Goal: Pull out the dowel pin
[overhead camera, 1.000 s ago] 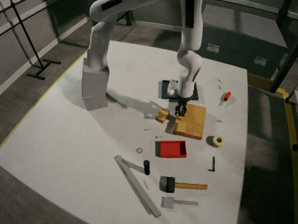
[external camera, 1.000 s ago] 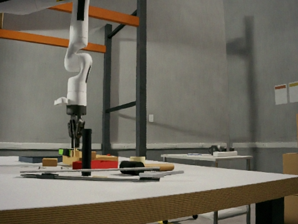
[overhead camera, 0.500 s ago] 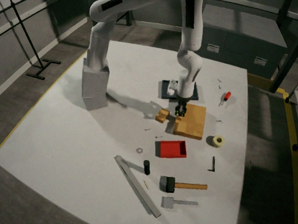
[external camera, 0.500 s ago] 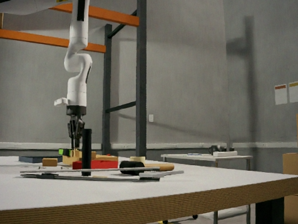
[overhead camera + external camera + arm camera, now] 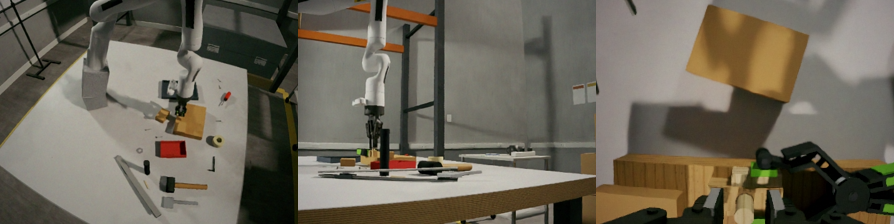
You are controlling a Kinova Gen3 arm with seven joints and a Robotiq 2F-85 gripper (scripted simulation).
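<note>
Right now my hand is 20 mm above the dowel pin. The rest, counted from my hand: pale wooden block (40 mm below); then wooden bench board (60 mm ahead, 50 mm below); then tan wooden block (90 mm behind, 70 mm below, 10 mm to the left).
</note>
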